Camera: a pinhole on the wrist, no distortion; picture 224 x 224 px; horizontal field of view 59.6 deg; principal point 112.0 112.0 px. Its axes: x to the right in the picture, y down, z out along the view. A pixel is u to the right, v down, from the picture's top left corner.
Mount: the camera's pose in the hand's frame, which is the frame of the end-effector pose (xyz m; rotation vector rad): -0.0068 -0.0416 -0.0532 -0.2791 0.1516 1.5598
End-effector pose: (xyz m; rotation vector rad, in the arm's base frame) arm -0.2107 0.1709 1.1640 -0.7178 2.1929 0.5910
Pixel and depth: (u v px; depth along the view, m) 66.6 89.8 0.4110
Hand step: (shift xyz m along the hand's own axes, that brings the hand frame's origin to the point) 0.0057 -0.0217 0.3706
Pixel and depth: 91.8 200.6 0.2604
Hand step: -0.1456 0.0016 0.1945
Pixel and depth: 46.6 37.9 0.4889
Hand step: 0.1369 -0.0645 0.4749
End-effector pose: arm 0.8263 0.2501 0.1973 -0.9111 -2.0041 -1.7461
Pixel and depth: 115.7 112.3 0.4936
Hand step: -0.0470 0.1009 0.4177
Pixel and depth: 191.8 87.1 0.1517
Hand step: 0.0009 0.0593 0.0771
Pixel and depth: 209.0 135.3 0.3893
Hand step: -0.0822 0.2491 0.2643
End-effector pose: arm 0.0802 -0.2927 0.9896 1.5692 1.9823 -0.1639
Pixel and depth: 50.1 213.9 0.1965
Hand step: -0.1253 -0.0495 0.1440
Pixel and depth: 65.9 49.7 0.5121
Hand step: 0.1135 -0.0173 0.4838
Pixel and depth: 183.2 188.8 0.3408
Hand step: -0.1662 0.1685 0.2295
